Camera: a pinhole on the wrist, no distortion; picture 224 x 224 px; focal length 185.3 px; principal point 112.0 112.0 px. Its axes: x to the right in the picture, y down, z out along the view. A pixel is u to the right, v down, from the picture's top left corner.
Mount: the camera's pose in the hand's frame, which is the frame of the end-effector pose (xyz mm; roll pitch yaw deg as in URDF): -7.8 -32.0 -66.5 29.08 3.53 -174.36
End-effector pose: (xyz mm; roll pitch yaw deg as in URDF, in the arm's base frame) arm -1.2 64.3 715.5 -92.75 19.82 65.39
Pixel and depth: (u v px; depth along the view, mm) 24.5 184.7 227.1
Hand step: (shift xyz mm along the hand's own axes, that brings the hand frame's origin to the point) 80.7 9.4 181.4
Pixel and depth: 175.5 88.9 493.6
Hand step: -229.3 241.2 323.8
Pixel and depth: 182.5 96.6 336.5
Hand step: -170.6 140.8 205.6
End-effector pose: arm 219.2 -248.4 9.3 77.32 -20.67 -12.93
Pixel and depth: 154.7 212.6 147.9
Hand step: -52.1 -34.7 99.4
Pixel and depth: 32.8 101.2 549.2
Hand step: 167.9 281.7 411.5
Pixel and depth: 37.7 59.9 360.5
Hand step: 93.6 243.1 207.7
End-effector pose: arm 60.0 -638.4 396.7 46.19 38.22 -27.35
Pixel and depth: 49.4 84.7 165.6
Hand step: 29.6 74.0 69.6
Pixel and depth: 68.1 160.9 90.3
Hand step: 5.6 -7.5 25.1
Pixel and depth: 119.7 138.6 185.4
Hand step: -32.7 32.7 107.7
